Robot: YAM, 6 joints.
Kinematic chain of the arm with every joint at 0, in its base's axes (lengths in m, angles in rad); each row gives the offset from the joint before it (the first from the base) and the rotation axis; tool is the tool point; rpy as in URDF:
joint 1: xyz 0 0 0.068 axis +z
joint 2: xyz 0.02 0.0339 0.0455 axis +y
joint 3: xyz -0.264 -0.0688 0 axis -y
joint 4: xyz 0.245 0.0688 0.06 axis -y
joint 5: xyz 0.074 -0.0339 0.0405 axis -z
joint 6: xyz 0.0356 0 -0.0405 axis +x
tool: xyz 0 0 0 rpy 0 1.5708 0
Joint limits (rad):
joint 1: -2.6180..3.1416
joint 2: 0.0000..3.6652
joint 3: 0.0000..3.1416
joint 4: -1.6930..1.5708
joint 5: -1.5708..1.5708
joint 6: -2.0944..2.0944
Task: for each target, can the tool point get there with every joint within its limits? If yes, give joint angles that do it. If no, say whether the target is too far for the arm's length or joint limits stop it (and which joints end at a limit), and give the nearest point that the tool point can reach.
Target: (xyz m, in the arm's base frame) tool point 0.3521 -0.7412 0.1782
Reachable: no: too far | nearest point 0.2762 -0.5815 0.1639 | short by 0.177 m
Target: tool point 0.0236 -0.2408 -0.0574
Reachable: yes | joints -1.6145 2.4823 0.6208 0.5756 -1.2840 0.2742
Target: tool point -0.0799 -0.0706 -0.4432
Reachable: no: joint limits stop it (at a limit: joint 2) | nearest point -0.1003 -0.0887 -0.3617 | short by 0.086 m
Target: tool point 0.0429 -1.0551 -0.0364
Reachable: no: too far | nearest point 0.0260 -0.6389 0.0239 | short by 0.421 m
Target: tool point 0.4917 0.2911 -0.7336
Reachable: no: too far | nearest point 0.3420 0.2025 -0.3483 | short by 0.423 m
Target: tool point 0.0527 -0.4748 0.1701
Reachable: yes | joints -1.3899 2.2575 1.7063 -0.4117 1.2339 -1.5813
